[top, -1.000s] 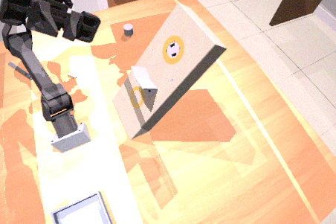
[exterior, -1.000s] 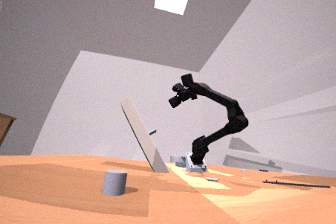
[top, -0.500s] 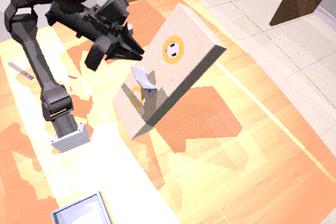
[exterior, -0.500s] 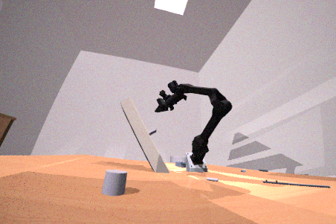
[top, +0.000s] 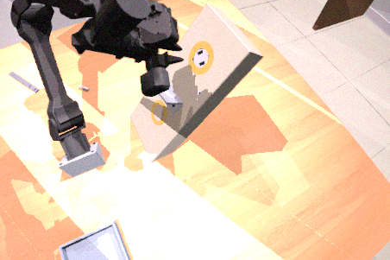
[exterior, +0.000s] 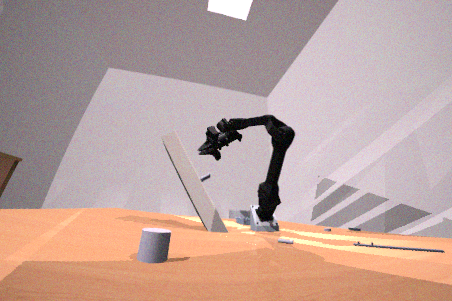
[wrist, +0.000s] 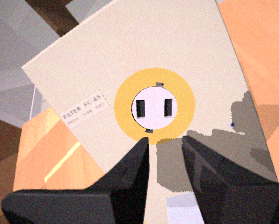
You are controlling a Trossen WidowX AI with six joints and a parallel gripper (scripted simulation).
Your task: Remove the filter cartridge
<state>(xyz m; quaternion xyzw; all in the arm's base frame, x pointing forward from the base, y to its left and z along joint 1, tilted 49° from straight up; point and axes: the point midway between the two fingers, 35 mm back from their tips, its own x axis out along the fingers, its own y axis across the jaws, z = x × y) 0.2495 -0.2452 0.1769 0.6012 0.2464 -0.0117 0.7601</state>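
Now: gripper tip 6 cm short of the pale round filter cartridge and 4 cm above it. From my gripper tip the other things lie so: small pale pin: 30 cm to the left, 30 cm below, 22 cm behind; then grey tray: 39 cm behind, 30 cm below, 24 cm to the right.
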